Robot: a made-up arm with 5 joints.
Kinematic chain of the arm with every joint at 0, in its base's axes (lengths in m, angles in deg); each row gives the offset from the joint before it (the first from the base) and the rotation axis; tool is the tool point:
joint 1: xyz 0 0 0.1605 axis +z
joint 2: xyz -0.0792 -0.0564 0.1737 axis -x
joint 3: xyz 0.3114 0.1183 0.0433 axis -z
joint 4: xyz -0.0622 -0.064 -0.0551 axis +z
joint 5: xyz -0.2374 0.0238 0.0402 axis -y
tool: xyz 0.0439 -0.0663 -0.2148
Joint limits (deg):
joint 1: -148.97..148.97
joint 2: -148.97..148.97
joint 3: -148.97..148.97
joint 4: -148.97..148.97
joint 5: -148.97..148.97
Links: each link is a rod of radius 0.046 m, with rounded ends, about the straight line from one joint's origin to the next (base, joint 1, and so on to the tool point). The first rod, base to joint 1, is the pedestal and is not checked.
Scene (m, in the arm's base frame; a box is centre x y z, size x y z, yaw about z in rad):
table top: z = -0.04
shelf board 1: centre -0 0.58 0.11 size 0.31 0.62 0.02 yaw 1.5
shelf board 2: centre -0 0.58 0.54 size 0.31 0.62 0.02 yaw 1.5
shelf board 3: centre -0 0.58 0.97 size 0.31 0.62 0.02 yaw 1.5
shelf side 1: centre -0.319 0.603 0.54 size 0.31 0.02 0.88 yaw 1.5
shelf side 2: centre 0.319 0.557 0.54 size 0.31 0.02 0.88 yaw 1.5
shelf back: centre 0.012 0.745 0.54 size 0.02 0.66 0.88 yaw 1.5
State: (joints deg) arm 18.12 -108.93 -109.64 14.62 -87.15
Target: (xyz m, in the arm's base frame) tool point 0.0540 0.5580 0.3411
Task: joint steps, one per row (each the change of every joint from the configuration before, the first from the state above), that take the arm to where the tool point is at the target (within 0.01 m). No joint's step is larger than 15 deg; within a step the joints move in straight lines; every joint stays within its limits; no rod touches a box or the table.
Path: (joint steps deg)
1: 0.43 -5.91 6.36 -9.17 12.25
2: 0.43 -5.90 6.35 -9.17 12.25
3: 0.43 -5.91 6.36 -9.17 12.24
4: 0.43 -5.90 6.35 -9.17 12.25
5: 0.43 -5.91 6.36 -9.17 12.25
6: 13.77 -3.50 -9.71 13.73 -7.45
7: 13.77 -3.51 -9.71 13.73 -7.44
8: 13.77 -3.50 -9.72 13.73 -7.45

